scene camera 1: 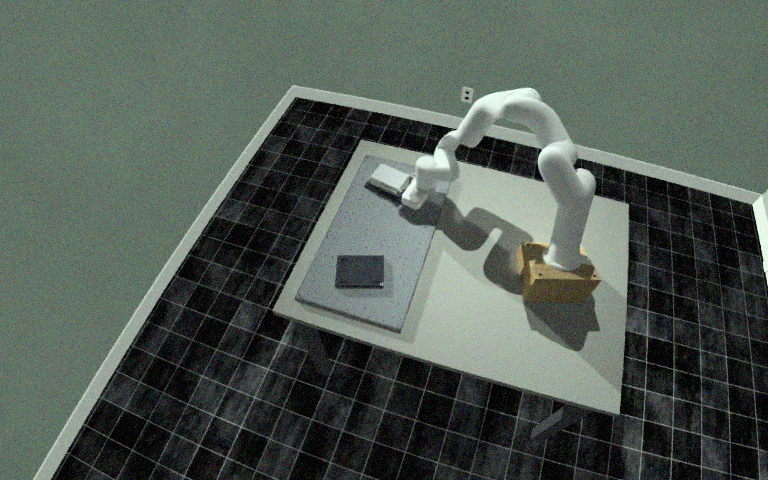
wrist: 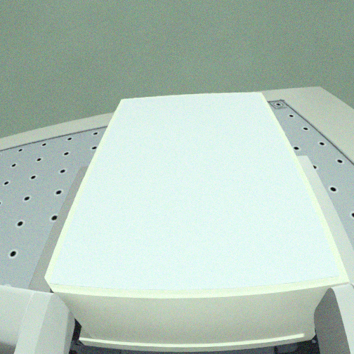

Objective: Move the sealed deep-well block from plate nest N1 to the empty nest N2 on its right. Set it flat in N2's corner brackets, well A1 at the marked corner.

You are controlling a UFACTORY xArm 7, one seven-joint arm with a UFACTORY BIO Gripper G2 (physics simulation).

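Where they show: hand at its tool point: [scene camera 1: 391, 180]; arm's base at its link origin: [scene camera 1: 561, 259].
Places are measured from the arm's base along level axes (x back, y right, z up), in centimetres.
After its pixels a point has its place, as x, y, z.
Observation:
The sealed deep-well block [scene camera 1: 389, 177] @(-69.2, 9.4, -5.2) [wrist: 200, 200] is pale, with a flat, near-white top. It is at nest N1 [scene camera 1: 378, 190] @(-71.7, 4.8, -9.4), whose dark edge shows below it in the scene view. I cannot tell whether it rests in the nest or is slightly raised. My gripper [scene camera 1: 402, 186] @(-68.8, 10.1, -7.4) [wrist: 194, 317] is shut on the block, one finger at each side of its near end. Nest N2 [scene camera 1: 360, 271] @(-59.5, -29.9, -9.4) is a dark, empty rectangular plate with a small pale mark at its lower right corner. No A1 mark on the block is readable.
Both nests are on a grey perforated board [scene camera 1: 370, 226] @(-66.3, -11.0, -10.6) [wrist: 37, 172] on the pale table [scene camera 1: 481, 322] @(-15.7, -27.0, -11.8). The arm reaches over from its wooden base block [scene camera 1: 557, 288] @(2.2, -9.9, -1.6) at the right. A wall stands beyond the table.

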